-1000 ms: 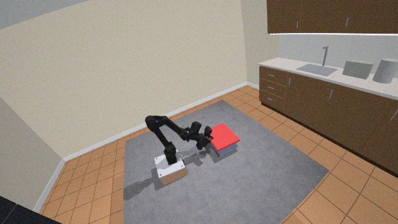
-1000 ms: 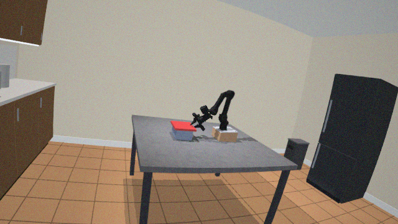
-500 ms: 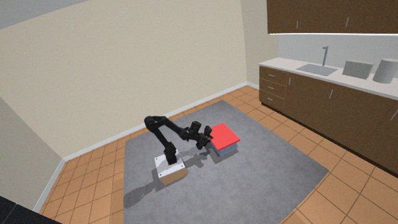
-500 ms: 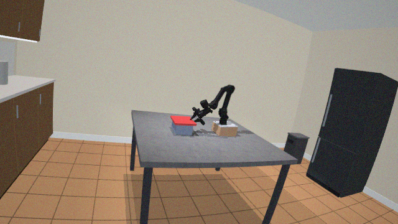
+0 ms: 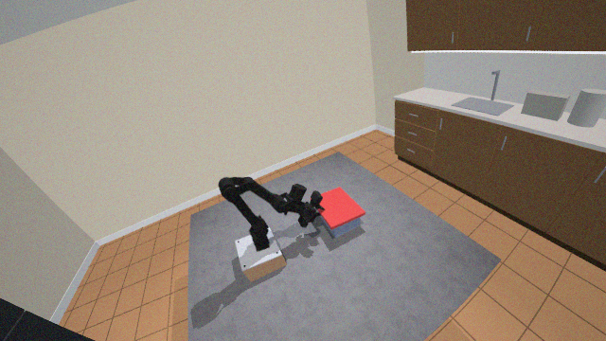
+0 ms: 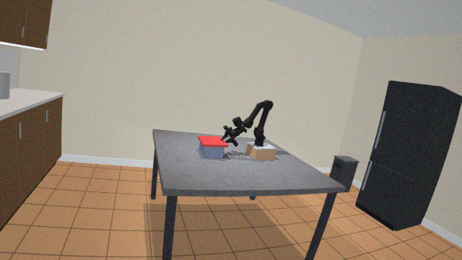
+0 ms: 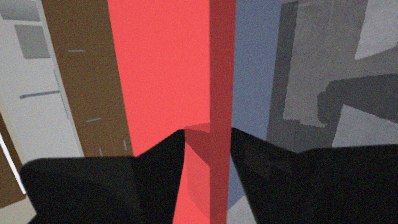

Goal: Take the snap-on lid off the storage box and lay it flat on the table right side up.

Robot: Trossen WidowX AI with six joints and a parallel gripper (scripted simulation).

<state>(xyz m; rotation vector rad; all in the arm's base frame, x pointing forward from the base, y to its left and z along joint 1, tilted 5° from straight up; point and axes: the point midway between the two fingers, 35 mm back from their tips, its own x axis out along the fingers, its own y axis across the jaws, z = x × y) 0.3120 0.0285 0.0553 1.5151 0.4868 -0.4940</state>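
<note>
My gripper tip is now 80 mm short of the lid. The rest, counted from my gripper tip: storage box (80 mm ahead, 50 mm below).
</note>
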